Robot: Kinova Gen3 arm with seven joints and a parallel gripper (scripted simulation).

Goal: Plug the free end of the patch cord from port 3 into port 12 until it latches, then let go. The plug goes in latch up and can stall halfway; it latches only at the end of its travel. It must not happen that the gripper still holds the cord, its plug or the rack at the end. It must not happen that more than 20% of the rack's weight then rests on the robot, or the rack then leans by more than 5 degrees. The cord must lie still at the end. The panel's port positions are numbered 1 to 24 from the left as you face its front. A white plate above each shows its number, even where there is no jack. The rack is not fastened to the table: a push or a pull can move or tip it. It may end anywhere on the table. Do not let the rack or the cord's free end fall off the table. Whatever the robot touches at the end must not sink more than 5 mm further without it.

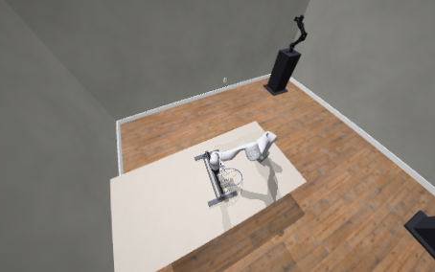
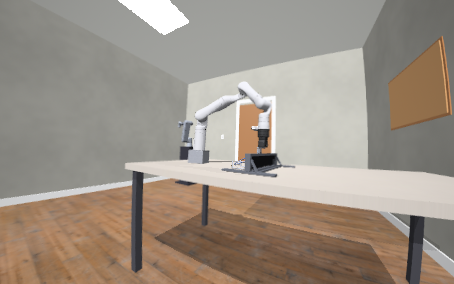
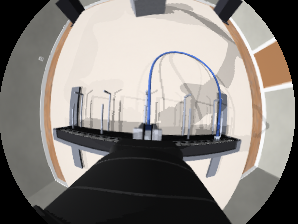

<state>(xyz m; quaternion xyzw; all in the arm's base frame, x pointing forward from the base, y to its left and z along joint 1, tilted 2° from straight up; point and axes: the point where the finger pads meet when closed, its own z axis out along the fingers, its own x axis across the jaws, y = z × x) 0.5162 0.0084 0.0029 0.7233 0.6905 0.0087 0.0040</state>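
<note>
My gripper is now 1 cm short of the plug and 1 cm above it.
</note>
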